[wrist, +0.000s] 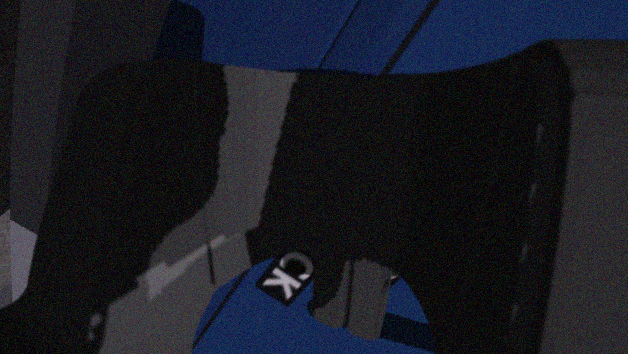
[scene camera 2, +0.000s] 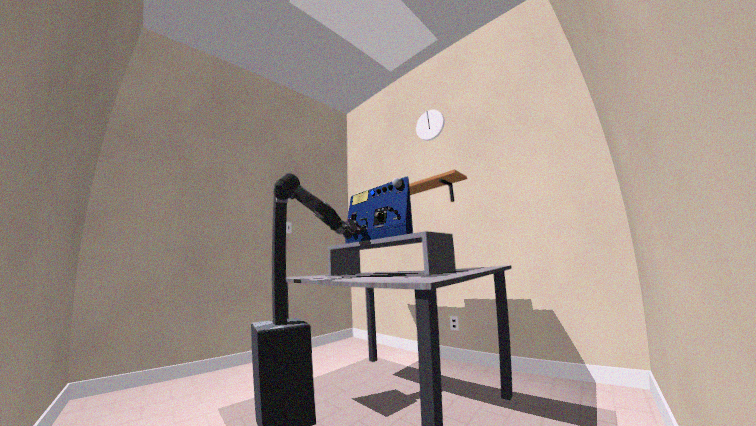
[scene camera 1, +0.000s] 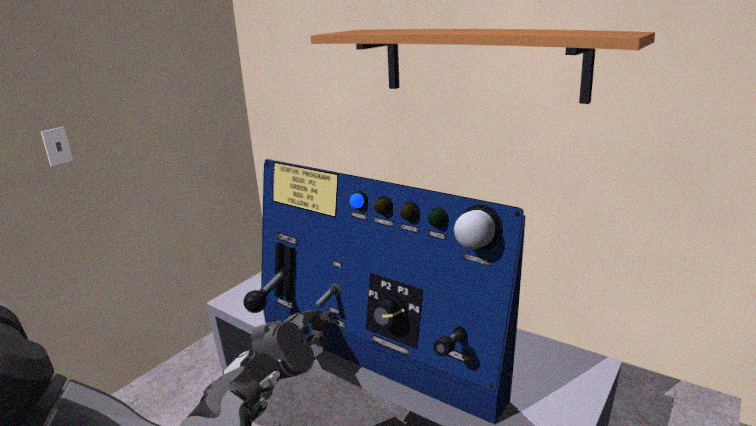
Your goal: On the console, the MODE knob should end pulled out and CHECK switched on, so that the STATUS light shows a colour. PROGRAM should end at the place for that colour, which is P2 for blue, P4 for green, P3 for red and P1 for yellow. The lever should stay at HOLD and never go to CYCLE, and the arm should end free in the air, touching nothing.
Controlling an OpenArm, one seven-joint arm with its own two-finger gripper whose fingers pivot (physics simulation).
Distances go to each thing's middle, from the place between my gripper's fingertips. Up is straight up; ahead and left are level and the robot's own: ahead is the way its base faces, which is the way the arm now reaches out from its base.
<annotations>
I see the blue console (scene camera 1: 455,262) 30 mm ahead of my hand, 80 mm to the right of it and 80 mm above it.
</annotations>
